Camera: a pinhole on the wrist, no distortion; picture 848 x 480 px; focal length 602.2 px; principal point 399.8 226.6 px. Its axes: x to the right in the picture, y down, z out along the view. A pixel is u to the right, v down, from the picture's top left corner.
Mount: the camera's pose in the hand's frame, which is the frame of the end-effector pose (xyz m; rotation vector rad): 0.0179 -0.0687 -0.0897 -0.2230 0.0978 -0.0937
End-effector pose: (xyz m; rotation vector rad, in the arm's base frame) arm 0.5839 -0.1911 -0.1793 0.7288 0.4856 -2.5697
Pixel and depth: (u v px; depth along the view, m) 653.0 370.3 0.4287
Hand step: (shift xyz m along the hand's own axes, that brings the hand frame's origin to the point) 0.2508 0.1045 0.2878
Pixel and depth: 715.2 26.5 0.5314
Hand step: 0.3361 -0.1542 0.4417
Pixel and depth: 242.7 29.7 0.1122
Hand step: -0.0021 -0.0771 0.0300
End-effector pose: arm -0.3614 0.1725 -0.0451 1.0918 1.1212 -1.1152
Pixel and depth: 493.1 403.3 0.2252
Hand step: 0.0820 0.0405 0.1110
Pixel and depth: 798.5 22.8 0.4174
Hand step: 0.3249 -0.1443 0.3233
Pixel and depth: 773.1 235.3 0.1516
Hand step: 0.1274 -0.0436 0.0488
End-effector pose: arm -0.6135 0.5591 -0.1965 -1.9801 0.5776 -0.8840
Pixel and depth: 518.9 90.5 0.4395
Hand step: 0.1430 -0.0792 0.3517
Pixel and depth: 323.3 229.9 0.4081
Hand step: 0.0104 0.0270 0.3103
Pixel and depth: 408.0 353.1 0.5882
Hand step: 0.0989 0.1774 0.4527
